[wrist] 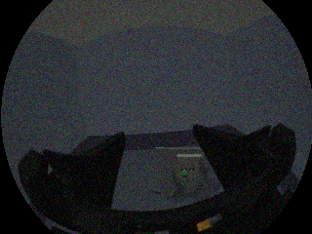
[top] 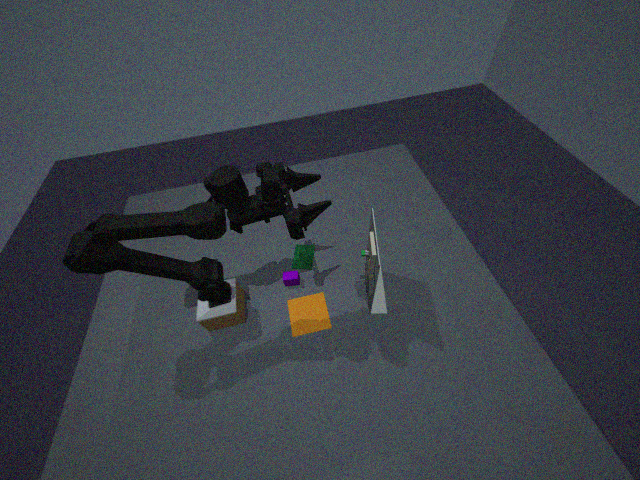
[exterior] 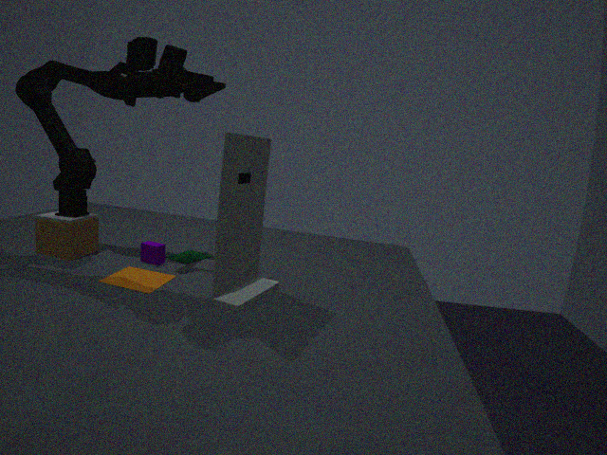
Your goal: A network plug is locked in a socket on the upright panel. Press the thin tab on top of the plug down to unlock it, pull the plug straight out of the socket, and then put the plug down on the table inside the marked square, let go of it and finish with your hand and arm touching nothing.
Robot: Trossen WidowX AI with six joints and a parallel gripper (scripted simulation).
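Right now the network plug is 8 cm ahead of my gripper tip, 7 cm to the right of it and 19 cm below it. Also, from my gripper tip: orange square: 11 cm behind, 10 cm to the right, 41 cm below; then upright panel: 10 cm ahead, 8 cm to the right, 27 cm below; then flat green block: 7 cm behind, 11 cm to the left, 41 cm below.
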